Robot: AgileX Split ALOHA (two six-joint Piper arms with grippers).
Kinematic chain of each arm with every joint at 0, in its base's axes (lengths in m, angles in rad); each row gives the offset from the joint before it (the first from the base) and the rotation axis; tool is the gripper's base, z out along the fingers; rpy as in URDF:
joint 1: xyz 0 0 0.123 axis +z
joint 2: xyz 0 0 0 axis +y
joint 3: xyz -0.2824 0 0.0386 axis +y
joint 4: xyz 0.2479 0 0.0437 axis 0.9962 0 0.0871
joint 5: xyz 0 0 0 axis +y
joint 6: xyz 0.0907 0 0.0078 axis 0.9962 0 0.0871
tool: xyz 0 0 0 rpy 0 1.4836 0
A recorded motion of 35 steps. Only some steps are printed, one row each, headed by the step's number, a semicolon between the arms.
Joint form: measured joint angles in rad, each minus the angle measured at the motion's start. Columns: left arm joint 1, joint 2, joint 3, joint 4, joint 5, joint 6; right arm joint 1, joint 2, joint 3, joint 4, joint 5, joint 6.
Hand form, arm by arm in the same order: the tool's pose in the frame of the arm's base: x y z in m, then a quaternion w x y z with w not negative. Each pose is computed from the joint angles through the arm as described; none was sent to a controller.
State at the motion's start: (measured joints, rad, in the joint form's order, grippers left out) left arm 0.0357 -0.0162 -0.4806 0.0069 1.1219 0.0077; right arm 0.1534 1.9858 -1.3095 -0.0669 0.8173 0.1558
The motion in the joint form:
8: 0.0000 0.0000 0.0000 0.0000 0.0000 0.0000; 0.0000 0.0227 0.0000 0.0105 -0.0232 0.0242
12: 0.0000 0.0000 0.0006 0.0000 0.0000 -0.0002; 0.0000 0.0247 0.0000 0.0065 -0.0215 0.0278
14: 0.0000 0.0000 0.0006 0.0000 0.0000 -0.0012; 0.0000 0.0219 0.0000 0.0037 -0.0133 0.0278
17: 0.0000 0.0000 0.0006 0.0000 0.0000 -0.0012; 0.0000 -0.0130 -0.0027 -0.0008 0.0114 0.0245
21: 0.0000 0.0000 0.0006 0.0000 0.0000 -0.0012; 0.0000 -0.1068 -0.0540 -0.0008 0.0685 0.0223
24: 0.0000 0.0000 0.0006 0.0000 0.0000 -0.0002; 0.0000 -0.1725 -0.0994 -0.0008 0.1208 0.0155
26: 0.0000 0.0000 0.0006 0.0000 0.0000 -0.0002; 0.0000 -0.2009 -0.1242 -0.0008 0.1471 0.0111
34: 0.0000 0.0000 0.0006 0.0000 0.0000 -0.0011; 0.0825 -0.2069 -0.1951 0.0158 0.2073 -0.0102
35: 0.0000 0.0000 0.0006 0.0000 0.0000 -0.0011; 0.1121 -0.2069 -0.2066 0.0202 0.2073 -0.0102
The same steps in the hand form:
8: -0.0078 0.0003 0.2668 0.49360 -0.01241 0.86949 0.01416; 0.3834 0.0556 0.1466 0.08477 -0.00479 0.99636 -0.00771
12: -0.0077 0.0003 0.2667 0.49334 -0.01249 0.86963 0.01410; 0.3834 0.0553 0.1458 0.08322 -0.00428 0.99648 -0.00938
14: -0.0077 0.0003 0.2667 0.49335 -0.01293 0.86963 0.01385; 0.3826 0.0550 0.1468 0.08077 -0.00504 0.99666 -0.01100
17: -0.0077 0.0003 0.2667 0.49335 -0.01293 0.86963 0.01385; 0.3800 0.0542 0.1605 0.08748 -0.00729 0.99606 -0.01243
21: -0.0077 0.0003 0.2667 0.49335 -0.01293 0.86963 0.01385; 0.3790 0.0538 0.2083 0.13091 -0.00564 0.99135 -0.00723
24: -0.0077 0.0003 0.2667 0.49334 -0.01249 0.86963 0.01410; 0.3749 0.0529 0.2441 0.15980 -0.00664 0.98712 -0.00432
26: -0.0077 0.0003 0.2667 0.49334 -0.01249 0.86963 0.01410; 0.3724 0.0524 0.2609 0.17298 -0.00762 0.98489 -0.00314
34: -0.0077 0.0003 0.2667 0.49335 -0.01289 0.86963 0.01388; 0.3689 0.0846 0.2811 0.17981 -0.05354 0.98219 0.01043
35: -0.0077 0.0003 0.2667 0.49335 -0.01289 0.86963 0.01388; 0.3674 0.0961 0.2843 0.18477 -0.06710 0.98035 0.01621

